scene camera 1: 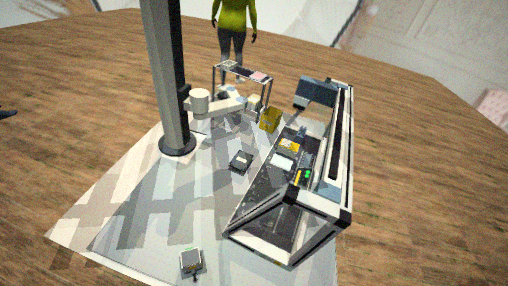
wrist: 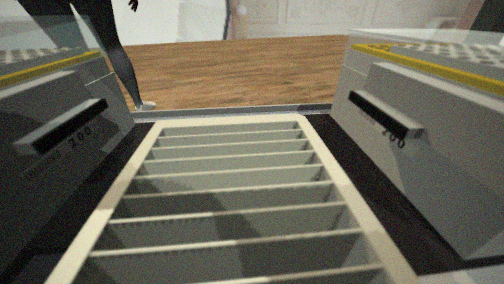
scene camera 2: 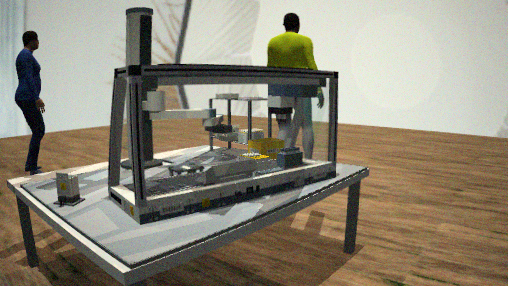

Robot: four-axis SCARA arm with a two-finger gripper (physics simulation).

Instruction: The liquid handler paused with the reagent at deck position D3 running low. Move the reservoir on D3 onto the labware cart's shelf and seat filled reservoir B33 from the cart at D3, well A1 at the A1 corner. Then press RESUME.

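Frame: origin at the arm's base, x ahead, y left, z up, level; metres.
Where they show: gripper, fingertip midpoint: (scene camera 1: 241, 94) (wrist: 229, 84); arm's base, link origin: (scene camera 1: 178, 143).
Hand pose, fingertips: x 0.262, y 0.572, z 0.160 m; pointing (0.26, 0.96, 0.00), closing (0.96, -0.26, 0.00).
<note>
Each offset is from my fingertips to the centre of the thing. "spot": to the spot under its first point.
A pale reservoir with several long troughs @[dx -0.017, dy -0.069, dz -0.032 m] (wrist: 225, 217) lies on the dark lower shelf (wrist: 400, 222) of the labware cart @[spot: dx -0.223, dy -0.038, dz +0.070 m] (scene camera 1: 214, 82) (scene camera 2: 250, 120), between two grey tip boxes marked 200. My gripper (scene camera 1: 222, 95) (scene camera 2: 218, 128) is open at the cart's lower level, around or just over this reservoir, holding nothing. Its fingertips do not show in the wrist view. A grid-like rack @[dx -0.130, dy +0.015, dz +0.219 m] (scene camera 1: 229, 64) and a pink-topped piece @[dx +0.122, dy -0.046, dz +0.210 m] (scene camera 1: 258, 75) stand on the cart's top. On the liquid handler's deck are a white plate @[dx +0.437, dy -0.544, dz -0.089 m] (scene camera 1: 281, 161) and a yellow tip rack @[dx +0.460, dy -0.421, dz -0.064 m] (scene camera 1: 289, 145). Labels B33, D3, A1 and RESUME are not readable.
The left tip box (wrist: 65, 112) and right tip box (wrist: 425, 100) flank the reservoir closely. The cart's posts and top shelf rise around the arm. A yellow waste bin @[dx +0.296, dy -0.124, dz -0.079 m] (scene camera 1: 270, 120) (scene camera 2: 266, 146) stands beside the cart. A small box @[dx +0.158, dy -1.203, dz -0.083 m] (scene camera 1: 191, 260) (scene camera 2: 68, 189) stands near the table's edge.
</note>
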